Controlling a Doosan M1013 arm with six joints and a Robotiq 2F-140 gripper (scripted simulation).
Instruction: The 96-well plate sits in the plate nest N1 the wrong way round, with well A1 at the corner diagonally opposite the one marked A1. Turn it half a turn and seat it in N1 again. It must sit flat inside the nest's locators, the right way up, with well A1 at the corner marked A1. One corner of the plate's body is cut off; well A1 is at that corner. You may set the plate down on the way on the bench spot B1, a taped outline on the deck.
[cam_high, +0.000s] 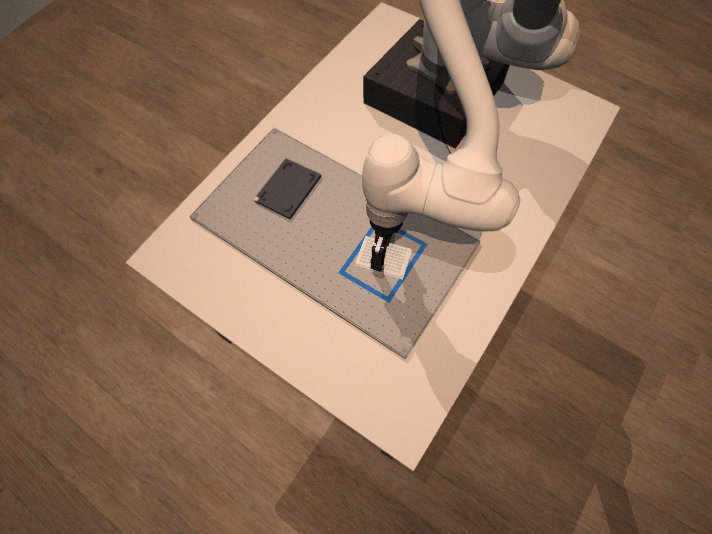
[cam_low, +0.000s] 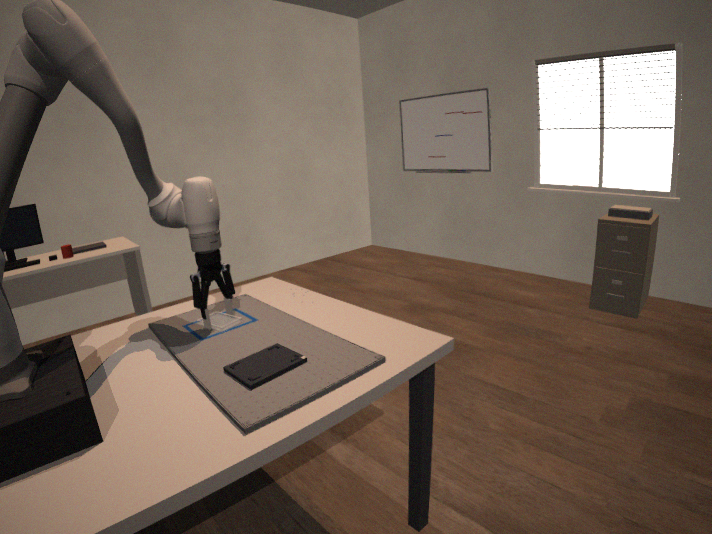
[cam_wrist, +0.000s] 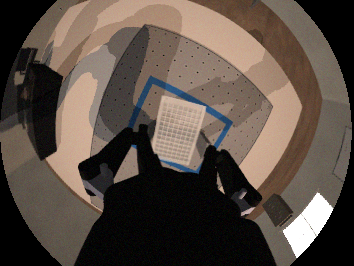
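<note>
Right now the dark plate nest N1 is 340 mm to the right of my hand, 40 mm ahead of it and 20 mm below it. Also, from my hand: white 96-well plate: 20 mm below.
</note>
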